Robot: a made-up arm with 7 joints.
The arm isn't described. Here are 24 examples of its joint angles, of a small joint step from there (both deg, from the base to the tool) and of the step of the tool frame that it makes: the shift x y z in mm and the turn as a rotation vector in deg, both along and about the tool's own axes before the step.
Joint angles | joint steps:
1: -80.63 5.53 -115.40 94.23 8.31 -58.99 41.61 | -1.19 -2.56 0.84 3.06 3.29 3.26 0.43
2: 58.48 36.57 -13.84 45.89 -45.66 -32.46 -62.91 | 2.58 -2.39 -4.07 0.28 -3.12 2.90 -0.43
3: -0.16 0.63 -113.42 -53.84 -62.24 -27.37 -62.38 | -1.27 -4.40 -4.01 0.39 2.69 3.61 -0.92
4: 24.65 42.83 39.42 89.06 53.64 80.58 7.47 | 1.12 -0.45 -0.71 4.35 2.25 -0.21 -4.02
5: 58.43 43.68 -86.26 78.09 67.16 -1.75 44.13 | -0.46 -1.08 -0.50 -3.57 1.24 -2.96 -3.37
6: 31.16 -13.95 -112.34 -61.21 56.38 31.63 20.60 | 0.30 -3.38 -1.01 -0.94 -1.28 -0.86 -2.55
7: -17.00 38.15 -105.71 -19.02 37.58 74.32 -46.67 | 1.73 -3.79 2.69 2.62 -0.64 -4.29 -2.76
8: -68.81 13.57 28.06 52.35 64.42 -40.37 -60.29 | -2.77 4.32 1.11 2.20 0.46 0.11 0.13
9: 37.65 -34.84 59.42 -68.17 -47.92 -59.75 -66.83 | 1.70 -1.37 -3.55 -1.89 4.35 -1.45 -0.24
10: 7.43 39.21 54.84 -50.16 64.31 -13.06 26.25 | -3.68 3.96 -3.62 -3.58 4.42 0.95 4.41
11: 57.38 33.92 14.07 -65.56 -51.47 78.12 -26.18 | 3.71 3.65 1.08 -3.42 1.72 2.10 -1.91
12: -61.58 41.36 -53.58 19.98 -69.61 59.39 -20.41 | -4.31 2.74 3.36 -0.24 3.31 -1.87 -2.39
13: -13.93 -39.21 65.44 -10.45 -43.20 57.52 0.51 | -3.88 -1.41 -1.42 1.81 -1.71 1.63 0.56
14: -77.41 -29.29 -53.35 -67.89 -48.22 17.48 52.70 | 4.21 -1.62 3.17 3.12 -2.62 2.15 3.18
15: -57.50 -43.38 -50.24 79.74 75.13 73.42 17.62 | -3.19 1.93 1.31 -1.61 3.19 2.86 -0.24
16: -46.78 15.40 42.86 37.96 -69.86 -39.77 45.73 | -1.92 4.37 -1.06 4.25 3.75 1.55 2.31
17: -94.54 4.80 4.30 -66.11 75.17 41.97 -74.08 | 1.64 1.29 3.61 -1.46 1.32 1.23 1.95
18: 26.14 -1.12 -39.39 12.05 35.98 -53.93 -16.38 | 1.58 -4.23 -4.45 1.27 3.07 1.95 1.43
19: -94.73 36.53 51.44 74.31 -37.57 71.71 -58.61 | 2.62 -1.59 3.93 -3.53 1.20 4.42 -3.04
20: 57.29 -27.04 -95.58 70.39 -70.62 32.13 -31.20 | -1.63 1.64 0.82 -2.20 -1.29 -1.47 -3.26
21: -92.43 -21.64 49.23 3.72 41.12 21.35 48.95 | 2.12 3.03 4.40 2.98 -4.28 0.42 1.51
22: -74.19 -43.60 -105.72 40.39 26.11 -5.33 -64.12 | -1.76 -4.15 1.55 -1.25 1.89 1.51 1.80
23: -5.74 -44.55 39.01 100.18 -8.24 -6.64 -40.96 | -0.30 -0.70 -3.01 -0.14 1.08 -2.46 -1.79
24: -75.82 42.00 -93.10 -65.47 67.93 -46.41 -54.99 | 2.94 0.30 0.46 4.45 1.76 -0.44 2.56
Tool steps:
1: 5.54 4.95 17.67 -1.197 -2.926 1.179
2: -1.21 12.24 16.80 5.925 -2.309 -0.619
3: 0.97 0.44 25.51 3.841 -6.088 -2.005
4: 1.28 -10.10 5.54 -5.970 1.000 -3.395
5: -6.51 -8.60 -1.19 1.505 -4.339 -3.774
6: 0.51 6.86 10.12 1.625 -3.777 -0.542
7: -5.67 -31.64 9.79 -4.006 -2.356 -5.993
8: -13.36 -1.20 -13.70 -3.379 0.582 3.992
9: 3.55 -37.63 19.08 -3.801 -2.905 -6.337
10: -31.18 1.57 18.75 2.985 -7.827 3.211
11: -2.55 37.44 -1.03 -0.201 2.434 6.313
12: -13.57 -20.38 11.17 -0.444 -1.714 -8.151
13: 3.10 -24.93 -25.64 2.909 1.417 -2.576
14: -15.80 -6.30 -22.93 5.884 0.152 3.337
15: 9.47 6.45 7.55 2.541 -2.484 3.274
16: 16.85 -4.24 1.26 1.828 -2.749 5.429
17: 18.50 -8.39 1.64 2.023 -1.038 -0.767
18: -1.43 -1.78 18.26 6.727 -7.391 -0.956
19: -12.92 39.68 -0.28 2.133 0.483 2.536
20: -11.90 -7.06 -6.77 -2.612 2.065 -4.193
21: -6.15 -17.64 -17.14 6.824 1.190 0.374
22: -2.37 22.69 -12.98 5.076 4.813 2.901
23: -2.26 -21.76 -0.80 -0.212 -1.147 -4.850
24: 0.86 -22.75 10.84 0.261 -3.969 -2.042
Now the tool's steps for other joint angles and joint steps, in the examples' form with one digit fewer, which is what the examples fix.
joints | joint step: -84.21 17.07 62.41 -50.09 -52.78 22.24 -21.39 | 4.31 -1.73 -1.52 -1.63 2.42 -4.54 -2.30
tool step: -2.6 -6.3 26.0 -10.41 -0.55 -5.30
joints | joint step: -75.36 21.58 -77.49 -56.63 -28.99 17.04 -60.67 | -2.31 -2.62 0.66 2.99 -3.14 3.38 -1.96
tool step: -13.1 10.5 -5.6 2.96 5.09 -1.48
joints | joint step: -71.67 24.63 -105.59 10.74 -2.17 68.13 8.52 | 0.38 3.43 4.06 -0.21 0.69 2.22 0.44
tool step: -0.7 -17.7 -9.7 1.47 0.33 -2.21
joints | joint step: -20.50 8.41 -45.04 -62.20 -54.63 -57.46 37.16 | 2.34 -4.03 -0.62 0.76 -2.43 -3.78 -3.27
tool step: -10.3 -16.5 5.5 -4.93 4.62 -7.05
